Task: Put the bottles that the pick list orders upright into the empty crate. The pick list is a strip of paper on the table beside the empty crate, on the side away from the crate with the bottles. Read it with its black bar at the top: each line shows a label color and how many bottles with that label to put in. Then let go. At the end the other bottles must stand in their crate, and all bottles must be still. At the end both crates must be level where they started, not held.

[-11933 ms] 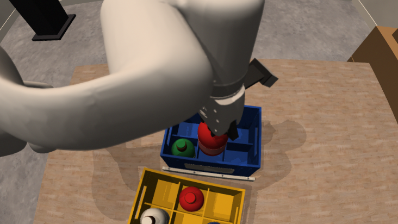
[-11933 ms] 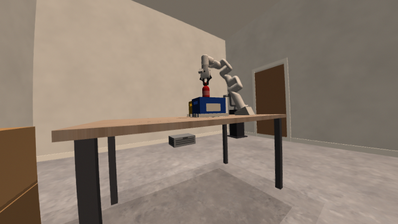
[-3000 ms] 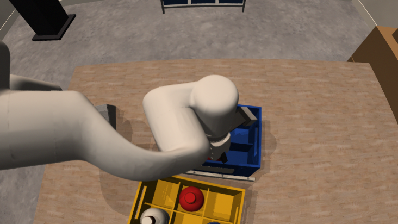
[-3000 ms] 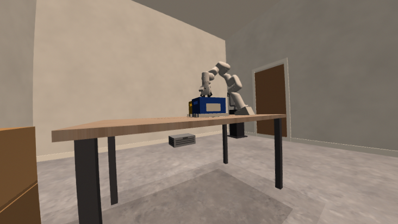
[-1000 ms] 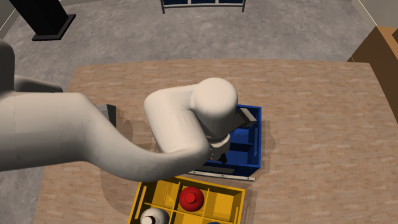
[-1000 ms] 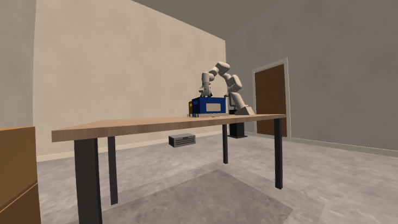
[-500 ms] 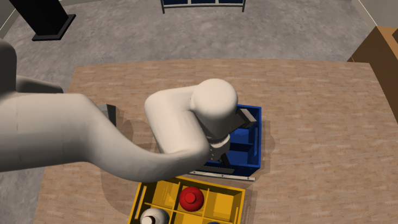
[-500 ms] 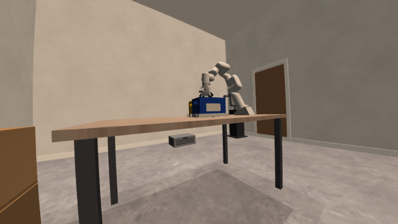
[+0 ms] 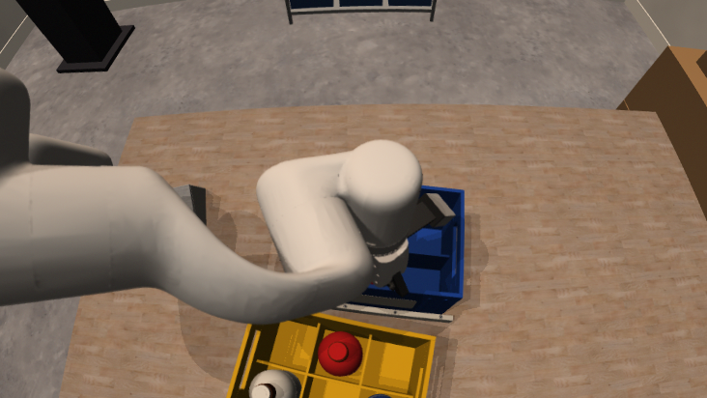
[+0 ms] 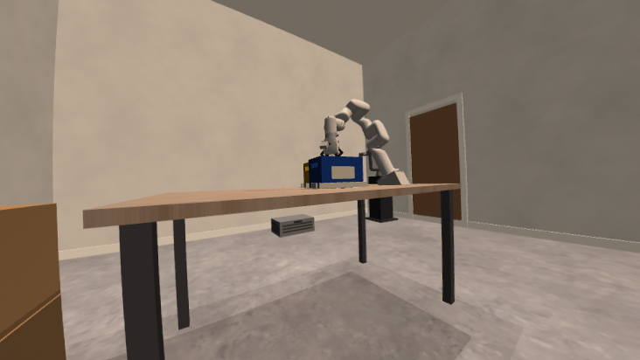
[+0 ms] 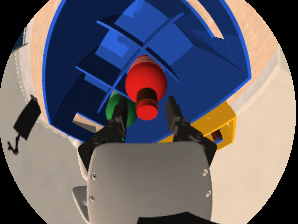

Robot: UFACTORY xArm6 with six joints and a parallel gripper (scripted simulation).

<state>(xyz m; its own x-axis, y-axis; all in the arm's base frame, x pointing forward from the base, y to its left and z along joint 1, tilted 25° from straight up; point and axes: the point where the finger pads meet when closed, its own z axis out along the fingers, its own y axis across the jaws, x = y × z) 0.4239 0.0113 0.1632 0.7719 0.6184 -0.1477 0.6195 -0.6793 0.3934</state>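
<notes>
The red bottle is 7 cm below my hand. Also, from my hand: yellow crate (5 cm behind, 19 cm to the right, 7 cm below); green-capped bottle (8 cm behind, 7 cm below); blue crate (5 cm to the left, 7 cm below).
</notes>
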